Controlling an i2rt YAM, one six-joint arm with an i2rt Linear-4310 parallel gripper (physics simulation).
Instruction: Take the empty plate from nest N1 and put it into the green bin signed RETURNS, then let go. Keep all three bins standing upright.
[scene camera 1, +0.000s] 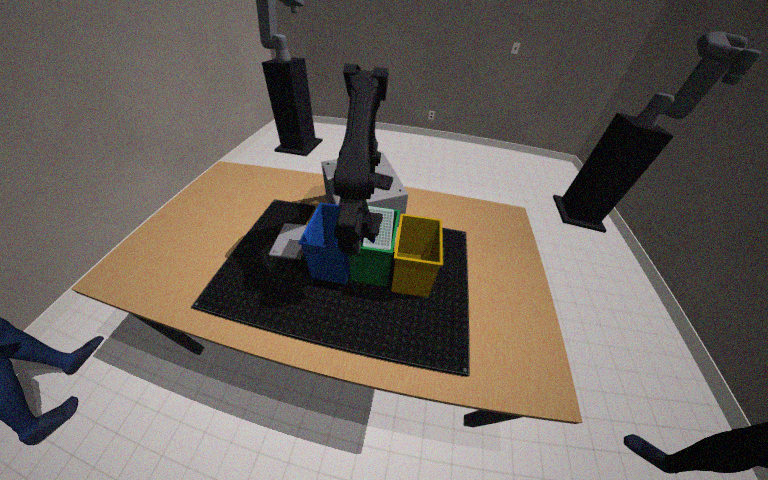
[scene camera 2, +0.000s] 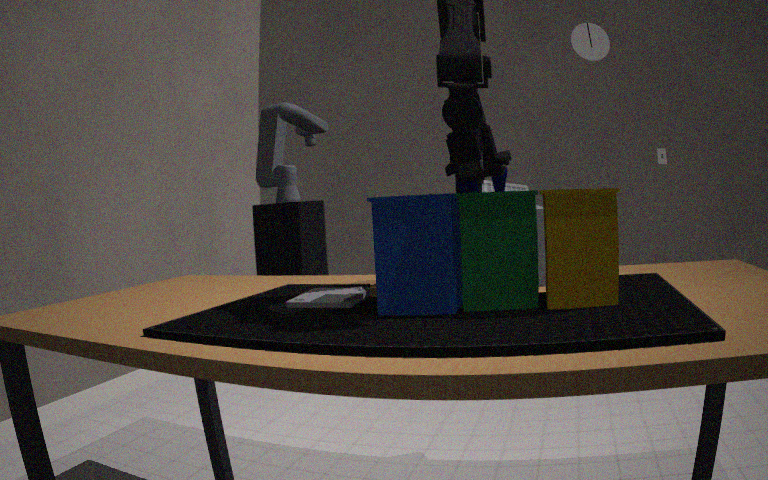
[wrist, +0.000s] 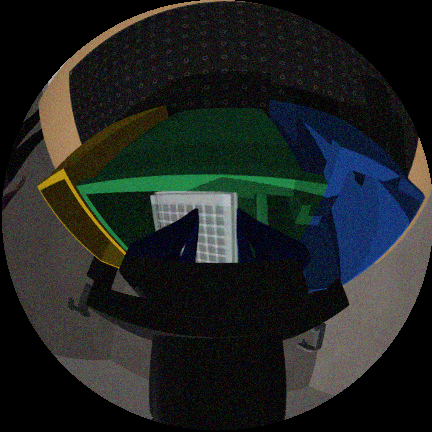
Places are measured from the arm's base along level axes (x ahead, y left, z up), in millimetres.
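Pixels of known places: gripper, fingertip midpoint: (scene camera 1: 368, 240) (wrist: 216, 214).
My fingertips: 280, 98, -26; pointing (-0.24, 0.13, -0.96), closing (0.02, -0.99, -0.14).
For each thing: its middle in the pictures, then the offset to it from my fingertips, as dx, dy, dz. Level surfaces: height alone.
- white gridded plate, body centre: (wrist: 194, 254) (scene camera 2: 507, 205) (scene camera 1: 378, 227) -43, +19, +20
- green bin, body centre: (wrist: 212, 194) (scene camera 2: 503, 247) (scene camera 1: 374, 246) -22, +12, -48
- blue bin, body centre: (wrist: 321, 192) (scene camera 2: 424, 250) (scene camera 1: 333, 244) +7, -116, -48
- yellow bin, body centre: (wrist: 119, 186) (scene camera 2: 579, 244) (scene camera 1: 415, 256) -20, +147, -48
- low grey fixture, body centre: (scene camera 2: 330, 296) (scene camera 1: 292, 240) -31, -310, -130
- black mat, its level: dz -137
- wooden table, its level: dz -150
The white gridded plate (scene camera 1: 385, 229) (scene camera 2: 512, 186) (wrist: 212, 235) is between the fingers of my gripper (scene camera 2: 484, 185) (wrist: 216, 214), which is shut on it. The plate is at the mouth of the green bin (scene camera 1: 370, 271) (scene camera 2: 498, 254) (wrist: 215, 140); its upper part shows just above the rim in scene camera 2, and its lower part is hidden there. In scene camera 1 the arm covers the fingertips. The green bin stands upright between the blue bin (scene camera 1: 328, 260) (scene camera 2: 416, 254) (wrist: 370, 200) and the yellow bin (scene camera 1: 416, 277) (scene camera 2: 580, 249) (wrist: 115, 135), both upright. No RETURNS sign is readable.
A low grey fixture (scene camera 1: 286, 240) (scene camera 2: 325, 298) lies left of the blue bin on the black mat (scene camera 1: 339, 322) (scene camera 2: 509, 339) (wrist: 200, 50). The wooden table (scene camera 1: 509, 316) (scene camera 2: 113, 294) extends around the mat. The blue bin stands close against the green one.
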